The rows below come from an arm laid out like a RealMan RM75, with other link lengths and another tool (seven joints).
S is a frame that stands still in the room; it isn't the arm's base.
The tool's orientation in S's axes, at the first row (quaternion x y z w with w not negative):
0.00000, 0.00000, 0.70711, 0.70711
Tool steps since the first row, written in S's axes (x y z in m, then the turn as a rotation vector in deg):
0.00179, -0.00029, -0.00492, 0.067, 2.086, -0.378
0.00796, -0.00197, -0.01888, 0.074, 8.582, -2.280
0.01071, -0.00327, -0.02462, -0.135, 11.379, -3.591
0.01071, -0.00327, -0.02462, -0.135, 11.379, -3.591
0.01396, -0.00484, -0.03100, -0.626, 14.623, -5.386
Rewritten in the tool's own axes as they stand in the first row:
-0.00029, -0.00179, -0.00492, 2.086, -0.067, -0.378
-0.00197, -0.00796, -0.01888, 8.582, -0.074, -2.280
-0.00327, -0.01071, -0.02462, 11.379, 0.135, -3.591
-0.00327, -0.01071, -0.02462, 11.379, 0.135, -3.591
-0.00484, -0.01396, -0.03100, 14.623, 0.626, -5.386

